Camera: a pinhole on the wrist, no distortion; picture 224 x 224 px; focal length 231.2 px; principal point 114.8 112.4 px. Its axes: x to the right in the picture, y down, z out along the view. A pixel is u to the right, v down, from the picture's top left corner.
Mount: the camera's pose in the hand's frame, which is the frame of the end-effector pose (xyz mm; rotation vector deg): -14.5 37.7 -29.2 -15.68 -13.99 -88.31
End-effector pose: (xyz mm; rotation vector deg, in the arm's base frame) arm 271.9 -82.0 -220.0 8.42 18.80 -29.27
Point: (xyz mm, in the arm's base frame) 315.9 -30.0 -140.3
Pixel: 118.9 107.8
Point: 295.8 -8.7 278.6
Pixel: 159.7 25.6
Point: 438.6 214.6 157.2
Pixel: 16.5 51.7
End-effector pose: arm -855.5 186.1 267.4 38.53 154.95 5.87
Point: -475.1 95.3 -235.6
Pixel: 204.6 35.7
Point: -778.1 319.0 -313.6
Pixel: 184.2 186.6
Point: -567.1 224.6 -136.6
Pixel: 163.5 72.1
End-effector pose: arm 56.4 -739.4 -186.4 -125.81 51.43 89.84
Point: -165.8 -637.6 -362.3
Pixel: 189.5 182.9
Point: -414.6 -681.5 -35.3
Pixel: outside the picture
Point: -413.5 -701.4 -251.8
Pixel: 76.9 91.8
